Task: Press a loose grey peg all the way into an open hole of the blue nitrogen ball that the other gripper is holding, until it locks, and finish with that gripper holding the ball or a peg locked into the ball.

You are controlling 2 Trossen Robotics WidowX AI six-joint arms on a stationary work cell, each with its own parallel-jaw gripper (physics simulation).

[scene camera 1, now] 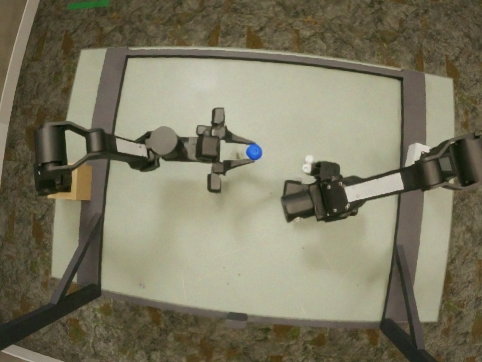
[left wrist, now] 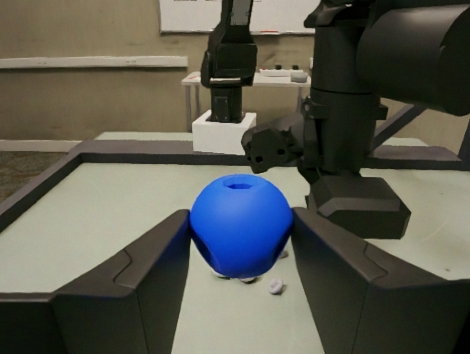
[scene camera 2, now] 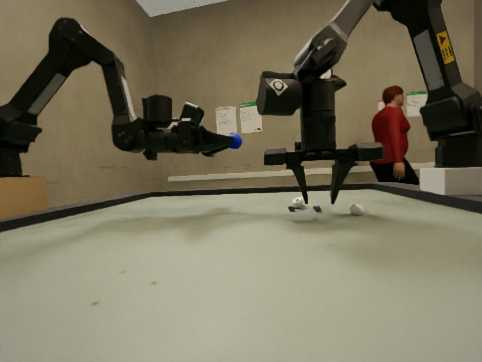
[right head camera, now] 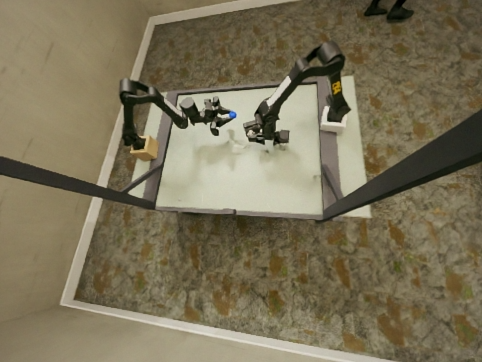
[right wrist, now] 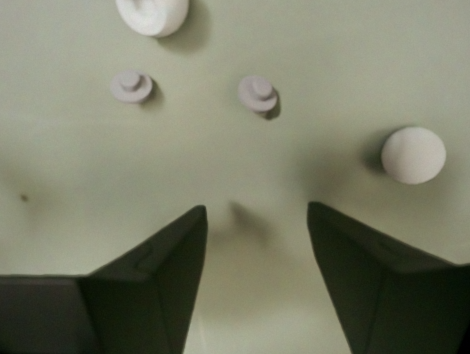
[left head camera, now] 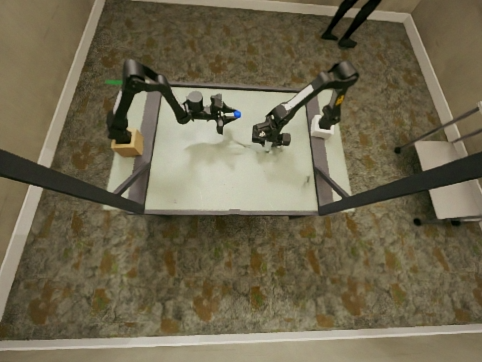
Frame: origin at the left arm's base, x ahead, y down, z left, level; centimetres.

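Seen in the pictures: left gripper, between the fingertips: (scene camera 1: 255, 152) (left wrist: 240, 219) (scene camera 2: 235, 141) (right head camera: 233, 115) (left head camera: 238, 114); right gripper, between the fingertips: (scene camera 2: 319, 204) (right head camera: 269, 144) (right wrist: 256, 214) (left head camera: 267, 146); left arm's base, origin of its link: (scene camera 1: 62, 180) (right head camera: 140, 144) (left head camera: 123, 137); right arm's base, origin of its link: (left wrist: 226, 118) (scene camera 2: 460, 167) (right head camera: 334, 116) (left head camera: 324, 124).
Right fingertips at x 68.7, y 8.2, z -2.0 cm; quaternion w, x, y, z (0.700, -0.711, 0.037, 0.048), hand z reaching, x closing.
Pixels of each thing's top centre, then the offset from my right fingertips to it. "spot": a spot on its surface instead. Level surfaces: height alone.
- blue ball, centre of its top: (left wrist: 242, 182) (scene camera 1: 254, 151) (scene camera 2: 233, 134) (left head camera: 237, 112) (right head camera: 232, 112) dx -16.0, dy -15.2, dz +9.8 cm
- left peg, centre of its top: (right wrist: 125, 88) (left wrist: 276, 281) dx -4.2, dy +1.0, dz +5.5 cm
- right peg, centre of its top: (right wrist: 258, 96) dx +0.7, dy +1.0, dz +4.4 cm
- dark rim, a spot on its surface: (scene camera 1: 260, 59) spot: dx -15.5, dy +0.9, dz +39.1 cm
- table, height of its surface: dy +2.3 cm
A blue ball (left head camera: 237, 114) (right head camera: 232, 115) (scene camera 1: 254, 151) (scene camera 2: 235, 141) (left wrist: 241, 227) is held in the air, with a hole on its top and openings low on its sides. My left gripper (scene camera 1: 252, 152) (left wrist: 240, 219) is shut on it, one fingertip on each side. My right gripper (scene camera 2: 320, 202) (right wrist: 256, 214) points down, open and empty, low over the table. Two loose grey pegs lie ahead of its fingertips in the right wrist view: the left peg (right wrist: 131, 86) and the right peg (right wrist: 257, 93), stems up. In scene camera 1 the right fingers are hidden under the arm.
A white ball (right wrist: 414, 155) (scene camera 2: 357, 209) lies to the right of the pegs. Another white ball (right wrist: 154, 15) (scene camera 2: 298, 202) lies beyond the left peg; two white balls touch in scene camera 1. A dark rim (scene camera 1: 260, 59) edges the table (scene camera 1: 210, 260).
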